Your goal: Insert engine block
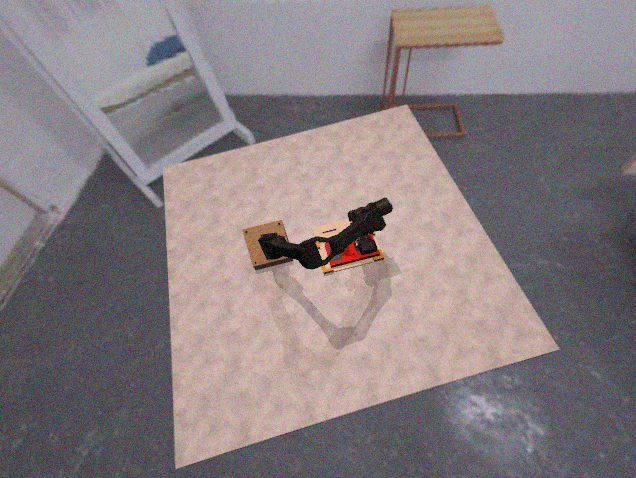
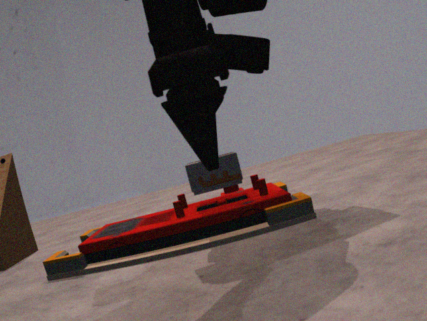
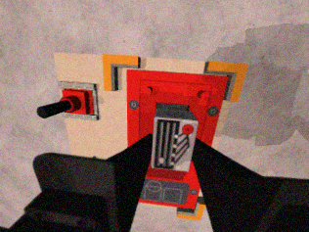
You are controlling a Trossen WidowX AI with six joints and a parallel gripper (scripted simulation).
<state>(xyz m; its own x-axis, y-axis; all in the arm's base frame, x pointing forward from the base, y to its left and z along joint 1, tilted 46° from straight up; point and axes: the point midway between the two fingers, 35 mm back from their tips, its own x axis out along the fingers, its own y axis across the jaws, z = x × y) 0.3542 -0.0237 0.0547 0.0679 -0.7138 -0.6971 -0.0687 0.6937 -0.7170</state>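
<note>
My gripper tip is now 10 mm above the grey engine block.
</note>
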